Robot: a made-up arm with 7 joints. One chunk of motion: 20 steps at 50 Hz.
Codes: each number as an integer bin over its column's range. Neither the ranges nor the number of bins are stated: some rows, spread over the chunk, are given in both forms.
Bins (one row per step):
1: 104 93 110 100 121 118 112
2: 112 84 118 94 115 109 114
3: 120 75 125 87 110 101 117
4: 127 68 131 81 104 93 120
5: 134 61 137 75 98 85 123
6: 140 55 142 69 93 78 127
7: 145 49 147 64 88 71 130
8: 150 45 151 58 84 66 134
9: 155 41 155 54 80 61 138
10: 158 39 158 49 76 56 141
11: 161 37 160 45 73 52 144
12: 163 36 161 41 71 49 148
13: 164 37 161 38 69 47 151
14: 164 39 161 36 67 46 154
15: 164 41 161 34 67 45 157
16: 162 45 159 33 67 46 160
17: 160 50 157 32 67 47 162
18: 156 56 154 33 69 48 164
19: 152 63 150 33 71 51 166
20: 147 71 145 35 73 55 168
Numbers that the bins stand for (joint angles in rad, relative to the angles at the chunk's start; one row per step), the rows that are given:
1: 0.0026 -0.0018 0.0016 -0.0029 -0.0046 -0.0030 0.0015
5: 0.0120 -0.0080 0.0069 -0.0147 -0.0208 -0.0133 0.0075
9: 0.0186 -0.0120 0.0104 -0.0246 -0.0335 -0.0209 0.0158
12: 0.0211 -0.0129 0.0116 -0.0307 -0.0399 -0.0246 0.0213
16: 0.0208 -0.0112 0.0112 -0.0345 -0.0427 -0.0256 0.0278
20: 0.0161 -0.0061 0.0084 -0.0335 -0.0385 -0.0227 0.0322
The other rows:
2: 0.0051 -0.0035 0.0031 -0.0058 -0.0088 -0.0058 0.0026
3: 0.0076 -0.0053 0.0045 -0.0091 -0.0124 -0.0083 0.0042
4: 0.0098 -0.0067 0.0057 -0.0119 -0.0166 -0.0108 0.0059
6: 0.0139 -0.0092 0.0078 -0.0175 -0.0244 -0.0155 0.0097
7: 0.0155 -0.0104 0.0088 -0.0199 -0.0279 -0.0177 0.0114
8: 0.0171 -0.0112 0.0096 -0.0227 -0.0307 -0.0193 0.0136
10: 0.0196 -0.0124 0.0110 -0.0269 -0.0364 -0.0224 0.0174
11: 0.0205 -0.0127 0.0114 -0.0288 -0.0385 -0.0237 0.0191
13: 0.0215 -0.0127 0.0116 -0.0321 -0.0413 -0.0253 0.0229
14: 0.0215 -0.0124 0.0116 -0.0331 -0.0427 -0.0256 0.0245
15: 0.0215 -0.0120 0.0116 -0.0340 -0.0427 -0.0259 0.0262
17: 0.0202 -0.0102 0.0108 -0.0349 -0.0427 -0.0253 0.0289
18: 0.0189 -0.0090 0.0102 -0.0345 -0.0413 -0.0249 0.0300
19: 0.0177 -0.0076 0.0094 -0.0345 -0.0399 -0.0240 0.0311

